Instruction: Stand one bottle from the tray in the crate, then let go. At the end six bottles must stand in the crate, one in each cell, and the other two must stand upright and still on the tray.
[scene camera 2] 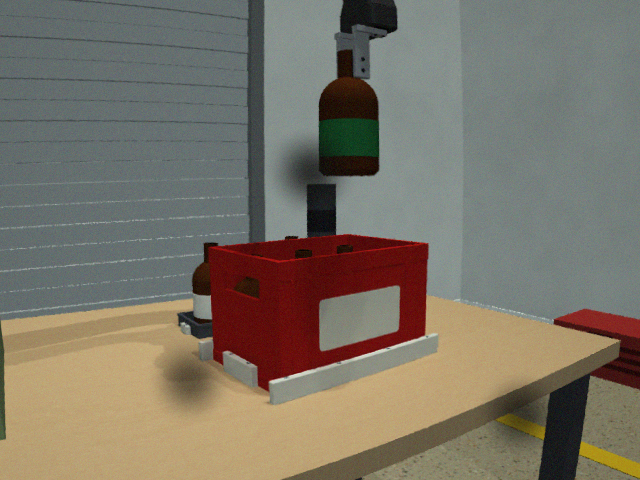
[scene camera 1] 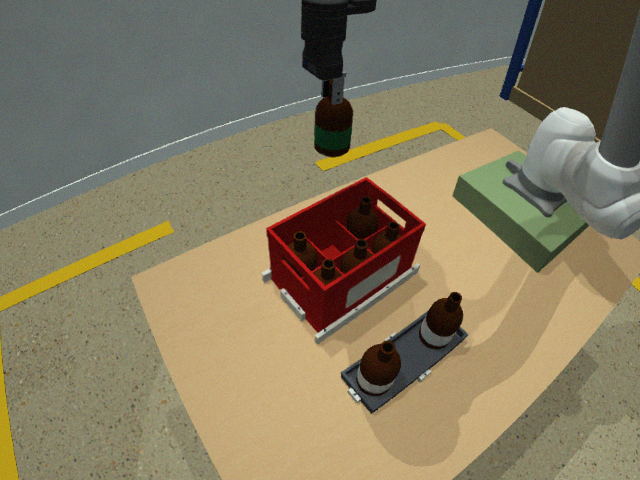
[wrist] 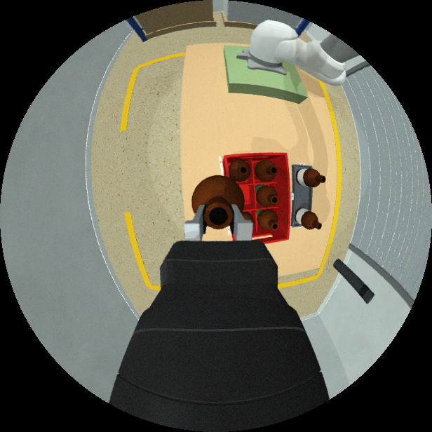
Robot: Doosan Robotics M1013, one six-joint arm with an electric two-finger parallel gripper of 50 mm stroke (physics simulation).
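Pixels of known places: gripper, fingertip midpoint: [scene camera 2: 353,80] [scene camera 1: 331,99]; arm's base, link origin: [scene camera 1: 537,190].
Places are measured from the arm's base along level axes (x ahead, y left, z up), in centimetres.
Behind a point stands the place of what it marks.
My gripper [scene camera 1: 333,88] @(x 62.1, y -24.8, z 32.0 cm) [scene camera 2: 353,55] [wrist: 217,213] is shut on the neck of a brown bottle with a green label [scene camera 1: 332,132] @(x 63.6, y -22.0, z 26.4 cm) [scene camera 2: 348,136] @(x 59.0, y -27.8, z 24.5 cm) [wrist: 216,192]. The bottle hangs upright, high above the crate's level. The red crate [scene camera 1: 372,263] @(x 66.6, y -3.2, z 8.5 cm) [scene camera 2: 242,330] @(x 51.7, y -13.6, z -0.7 cm) [wrist: 284,200] has several brown bottles standing in its cells. In scene camera 1, the middle cell of the far long row shows no bottle. Two white-label bottles [scene camera 1: 379,367] @(x 77.4, y 13.3, z 4.4 cm) [scene camera 1: 442,322] @(x 61.1, y 13.2, z 3.4 cm) [wrist: 306,219] [wrist: 309,177] stand upright at the two ends of the dark tray [scene camera 1: 413,356] @(x 65.3, y 12.9, z -7.1 cm) [wrist: 302,196]. One of them also shows behind the crate in scene camera 2.
White rails [scene camera 1: 367,304] [scene camera 2: 356,367] lie along the crate's foot on the wooden table [scene camera 1: 248,372] @(x 95.6, y -3.4, z -7.6 cm) [scene camera 2: 129,413] @(x 34.2, y -17.2, z -7.6 cm) [wrist: 210,115]. Small white blocks [scene camera 1: 424,375] @(x 66.8, y 17.9, z -6.1 cm) flank the tray. The white arm stands on a green block [scene camera 1: 496,217] @(x 20.0, y -1.7, z -2.5 cm) [wrist: 260,85].
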